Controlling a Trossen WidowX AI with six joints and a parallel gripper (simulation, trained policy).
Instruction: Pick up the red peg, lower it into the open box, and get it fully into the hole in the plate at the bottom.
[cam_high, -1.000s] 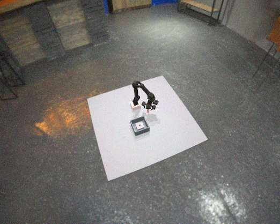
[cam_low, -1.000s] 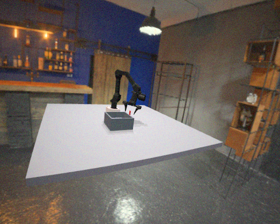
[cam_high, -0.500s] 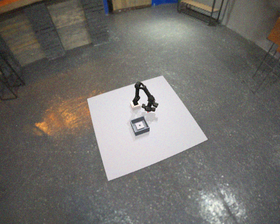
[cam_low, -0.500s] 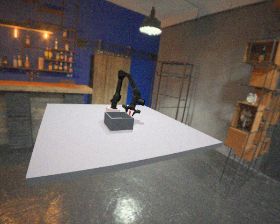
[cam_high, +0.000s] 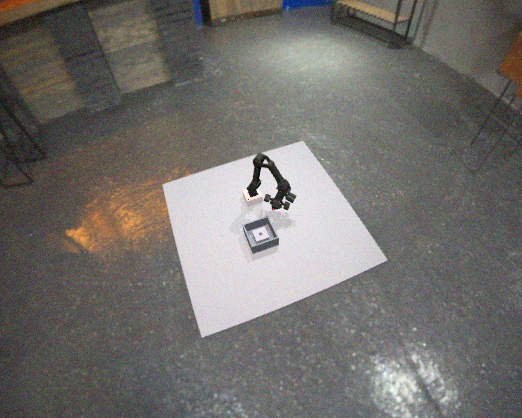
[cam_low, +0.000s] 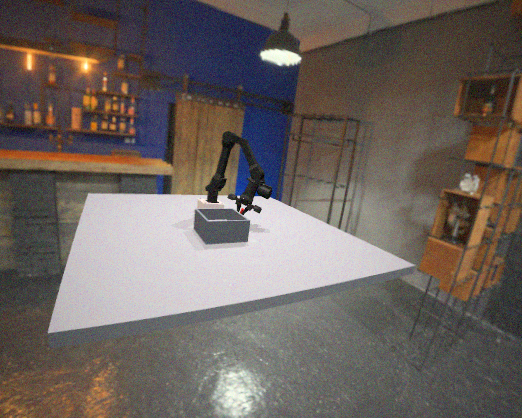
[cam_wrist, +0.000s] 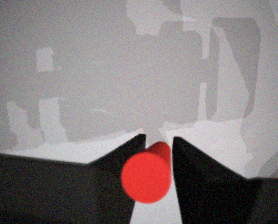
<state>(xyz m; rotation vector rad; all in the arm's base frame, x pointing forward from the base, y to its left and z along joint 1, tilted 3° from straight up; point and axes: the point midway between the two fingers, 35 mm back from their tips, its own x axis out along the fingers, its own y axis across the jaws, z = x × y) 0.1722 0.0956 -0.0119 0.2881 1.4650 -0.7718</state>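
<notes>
My gripper tip is 17 cm short of the plate, 18 cm to the left of it and 2 cm below it. Also, from my gripper tip: red peg (1 cm to the left, 2 cm above); then grey box (17 cm ahead, 18 cm to the right, 1 cm above).
</notes>
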